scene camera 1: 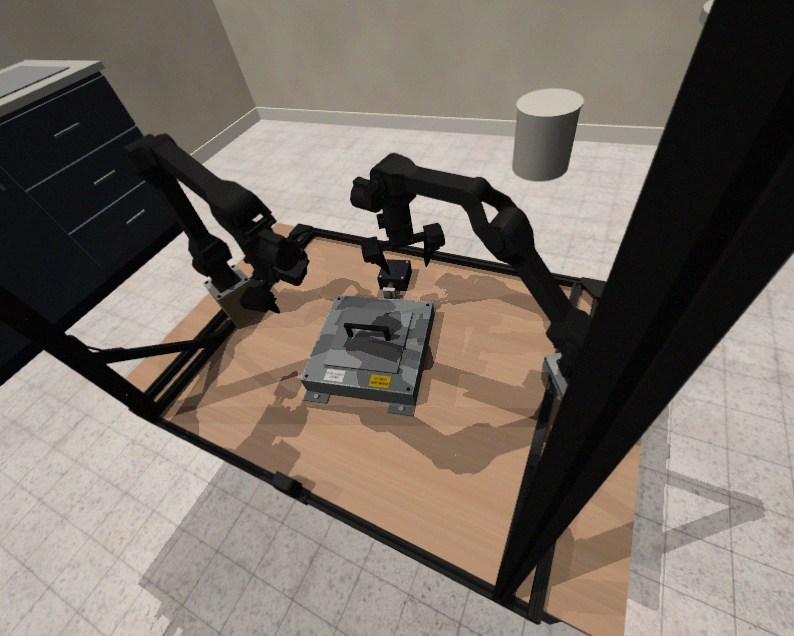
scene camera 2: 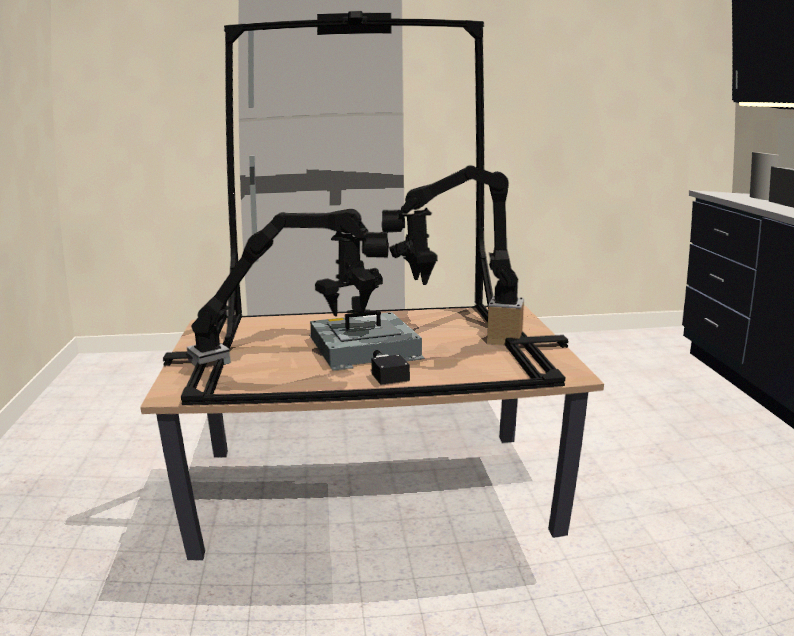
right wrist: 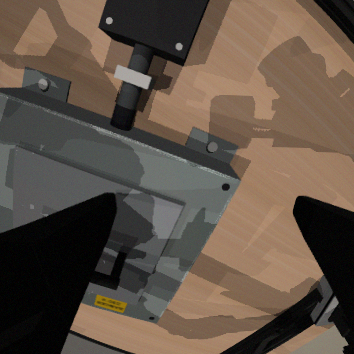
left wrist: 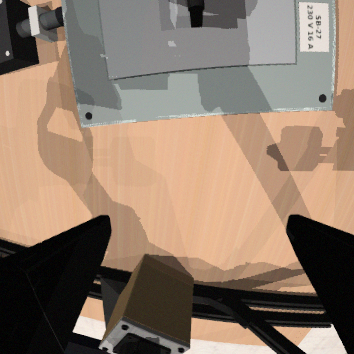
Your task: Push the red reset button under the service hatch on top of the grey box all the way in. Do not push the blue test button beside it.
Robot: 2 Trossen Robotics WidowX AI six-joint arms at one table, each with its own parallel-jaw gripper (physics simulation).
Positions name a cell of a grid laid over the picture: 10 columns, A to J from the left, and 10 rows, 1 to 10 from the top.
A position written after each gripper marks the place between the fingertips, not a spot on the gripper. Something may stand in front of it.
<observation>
In view: the left gripper (scene camera 1: D5), the right gripper (scene camera 1: F5), a service hatch (scene camera 1: E6) and a grey box (scene camera 1: F7).
The service hatch also shows in scene camera 2 (scene camera 2: E6), in the right wrist view (right wrist: E7) and in the left wrist view (left wrist: D2). The left gripper shows as well in scene camera 2 (scene camera 2: F5) and in the left wrist view (left wrist: F7). The right gripper also shows in scene camera 2 (scene camera 2: E5) and in the right wrist view (right wrist: F6).
</observation>
